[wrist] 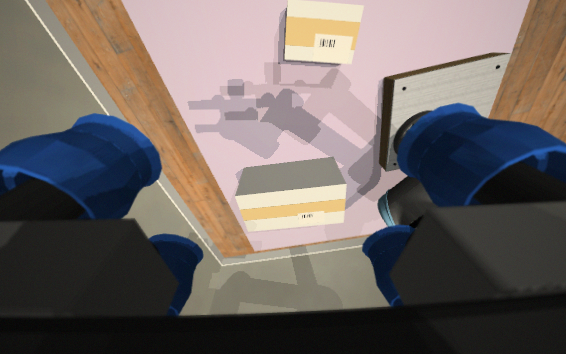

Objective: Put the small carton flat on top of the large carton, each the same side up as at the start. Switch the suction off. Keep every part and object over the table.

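Places are measured from the arm's base along level axes (x ahead, y left, z up), in centimetres.
Pixels of known places: hand, tool point: [281, 209].
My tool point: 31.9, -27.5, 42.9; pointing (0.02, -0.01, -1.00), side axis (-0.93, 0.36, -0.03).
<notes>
Behind a point stands the place of what it marks, as x, y, z.
The large carton [291, 195] @(39.7, -1.8, 10.1) lies low in the middle of the view, near a corner of the pink mat. It shows a grey side and a cream face with a yellow band and a label. The small carton [324, 33] @(19.8, -33.6, 2.0) lies apart from it on the mat, at the top of the view, with its cream face, yellow band and larger label showing. My gripper [283, 200] @(31.9, -27.5, 42.9) has four blue suction cups, two on each side of the view. No carton is on the cups, and they are open. The large carton shows between them, farther off.
The robot's base plate [447, 90] @(-6.8, -10.8, 0.0) is at the right, partly behind a blue cup, with a dark arm part [405, 200] @(13.9, 2.7, 18.8) below it. The pink mat [200, 55] @(48.5, -41.2, -5.3) has a wooden table border [145, 85] beside it. Grey floor [50, 80] lies past the edge. Arm shadows cross the mat.
</notes>
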